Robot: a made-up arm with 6 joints. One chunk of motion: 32 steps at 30 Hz.
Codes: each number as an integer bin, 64 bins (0 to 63) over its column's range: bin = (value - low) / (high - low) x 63, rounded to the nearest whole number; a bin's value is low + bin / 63 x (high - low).
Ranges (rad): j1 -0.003..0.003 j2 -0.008..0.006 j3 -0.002..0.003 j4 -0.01..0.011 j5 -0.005..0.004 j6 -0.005..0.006
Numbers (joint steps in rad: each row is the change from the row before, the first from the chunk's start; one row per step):
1: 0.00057 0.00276 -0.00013 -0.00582 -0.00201 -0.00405
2: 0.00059 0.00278 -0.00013 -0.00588 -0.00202 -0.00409
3: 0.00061 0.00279 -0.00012 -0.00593 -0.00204 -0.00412
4: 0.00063 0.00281 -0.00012 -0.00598 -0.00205 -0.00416
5: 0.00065 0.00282 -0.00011 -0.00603 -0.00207 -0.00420
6: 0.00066 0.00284 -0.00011 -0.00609 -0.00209 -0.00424
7: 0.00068 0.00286 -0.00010 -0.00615 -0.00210 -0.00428
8: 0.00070 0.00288 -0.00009 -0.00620 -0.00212 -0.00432
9: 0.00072 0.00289 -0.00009 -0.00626 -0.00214 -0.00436
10: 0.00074 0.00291 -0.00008 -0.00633 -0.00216 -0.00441
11: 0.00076 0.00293 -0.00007 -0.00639 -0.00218 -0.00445
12: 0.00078 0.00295 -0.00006 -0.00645 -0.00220 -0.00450
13: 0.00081 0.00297 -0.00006 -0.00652 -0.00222 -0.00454
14: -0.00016 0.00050 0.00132 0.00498 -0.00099 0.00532
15: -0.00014 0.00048 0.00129 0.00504 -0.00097 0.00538
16: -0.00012 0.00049 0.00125 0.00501 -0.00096 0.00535
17: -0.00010 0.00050 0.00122 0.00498 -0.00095 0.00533
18: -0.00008 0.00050 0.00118 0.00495 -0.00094 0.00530
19: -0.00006 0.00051 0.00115 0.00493 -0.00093 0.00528
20: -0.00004 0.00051 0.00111 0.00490 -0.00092 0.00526
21: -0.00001 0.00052 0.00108 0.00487 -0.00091 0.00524
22: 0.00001 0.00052 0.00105 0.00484 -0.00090 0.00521
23: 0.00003 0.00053 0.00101 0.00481 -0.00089 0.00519
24: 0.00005 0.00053 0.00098 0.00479 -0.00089 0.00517
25: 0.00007 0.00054 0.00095 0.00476 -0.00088 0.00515
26: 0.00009 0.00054 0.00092 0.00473 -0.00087 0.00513
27: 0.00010 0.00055 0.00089 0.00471 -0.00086 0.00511
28: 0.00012 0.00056 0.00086 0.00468 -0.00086 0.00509
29: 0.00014 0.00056 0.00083 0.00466 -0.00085 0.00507
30: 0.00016 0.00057 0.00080 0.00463 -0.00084 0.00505
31: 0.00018 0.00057 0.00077 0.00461 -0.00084 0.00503
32: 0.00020 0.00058 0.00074 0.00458 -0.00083 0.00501
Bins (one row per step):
1: 37 48 24 13 21 5
2: 38 49 24 12 21 5
3: 38 49 24 12 21 5
4: 38 49 24 12 21 5
5: 38 49 24 12 21 5
6: 38 49 24 12 20 4
7: 39 49 24 12 20 4
8: 39 49 24 11 20 4
9: 39 49 24 11 20 4
10: 39 49 24 11 20 3
11: 39 49 24 11 20 3
12: 40 49 24 11 20 3
13: 40 49 24 10 19 3
14: 30 38 42 45 28 59
15: 30 38 41 45 28 59
16: 30 38 41 45 28 59
17: 30 38 41 45 28 59
18: 31 38 40 45 28 59
19: 31 38 40 45 28 59
20: 31 38 39 45 29 59
21: 31 38 39 45 29 59
22: 32 38 38 45 29 58
23: 32 38 38 44 29 58
24: 32 38 38 44 29 58
25: 32 38 37 44 29 58
26: 32 38 37 44 29 58
27: 33 38 36 44 29 58
28: 33 39 36 44 29 58
29: 33 39 36 44 29 58
30: 33 39 35 44 29 58
31: 33 39 35 44 29 57
32: 34 39 35 44 29 57

